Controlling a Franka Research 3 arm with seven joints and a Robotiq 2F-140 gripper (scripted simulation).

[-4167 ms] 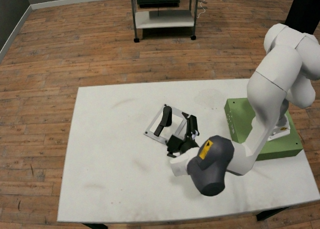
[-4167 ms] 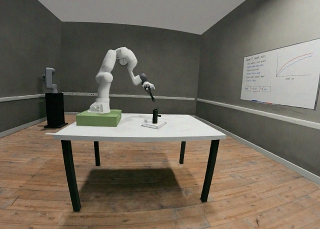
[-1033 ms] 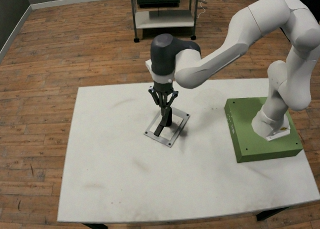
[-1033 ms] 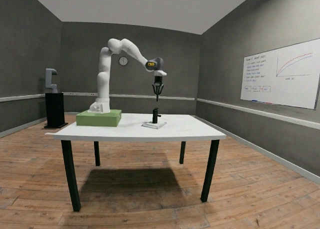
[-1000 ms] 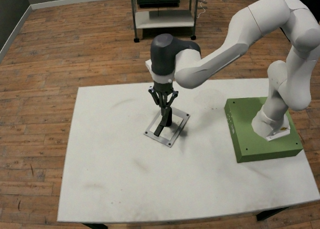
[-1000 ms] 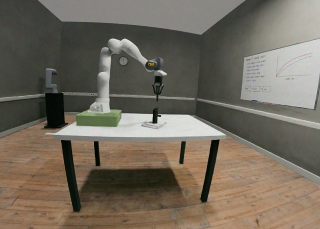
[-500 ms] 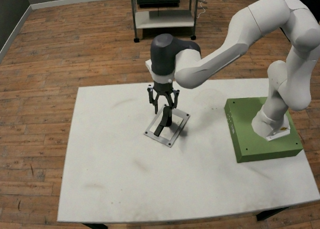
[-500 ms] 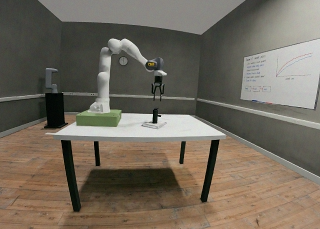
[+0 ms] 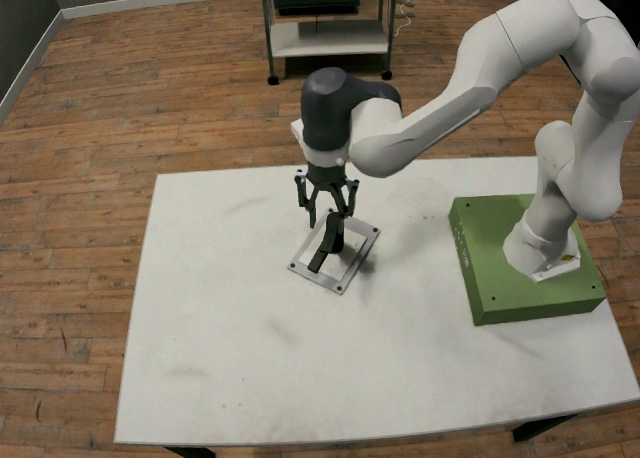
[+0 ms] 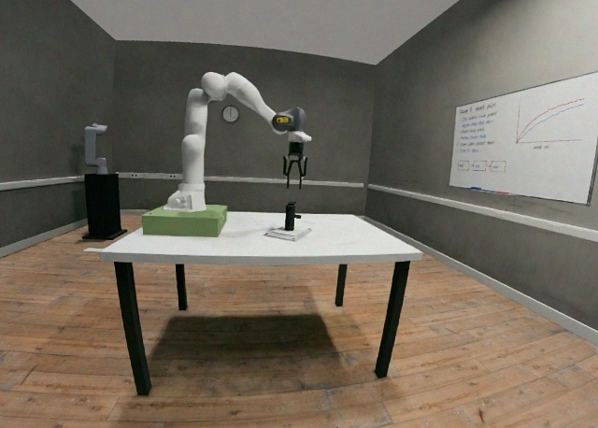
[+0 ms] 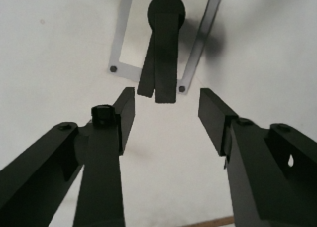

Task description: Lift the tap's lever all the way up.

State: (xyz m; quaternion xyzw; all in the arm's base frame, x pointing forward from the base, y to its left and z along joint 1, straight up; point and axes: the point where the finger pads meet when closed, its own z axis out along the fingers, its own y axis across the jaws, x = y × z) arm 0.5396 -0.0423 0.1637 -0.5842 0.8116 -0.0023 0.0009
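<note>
My gripper is now 10 cm above the dark lever, 3 cm to the left of it and 1 cm past it. The rest, counted from my hand: tap 15 cm below, 5 cm to the right, 1 cm behind.
</note>
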